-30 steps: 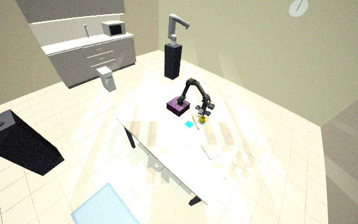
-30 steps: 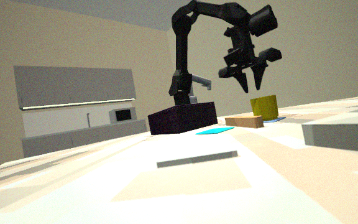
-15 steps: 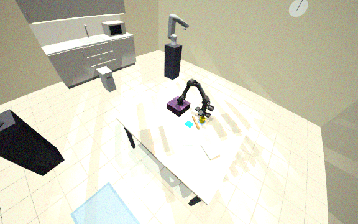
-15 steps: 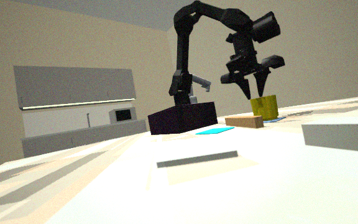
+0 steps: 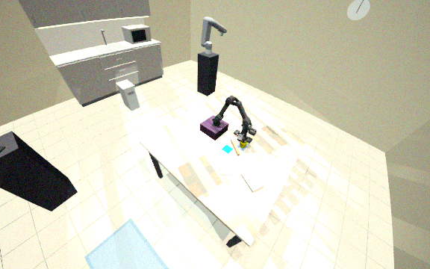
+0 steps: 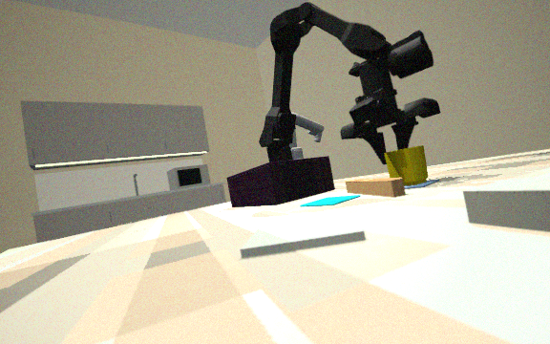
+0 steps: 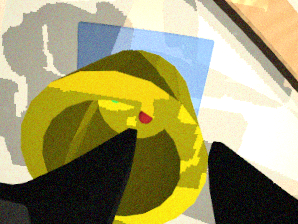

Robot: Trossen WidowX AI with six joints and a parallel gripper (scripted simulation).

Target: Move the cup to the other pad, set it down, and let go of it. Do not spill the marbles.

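Now: the yellow cup 20 mm ahead of my gripper tip and 10 mm below it. Also, from my gripper tip: blue marble: 30 mm below, 30 mm ahead, 20 mm to the right; green marble: 30 mm below, 30 mm ahead, 10 mm to the right; red marble: 30 mm below, 20 mm ahead.
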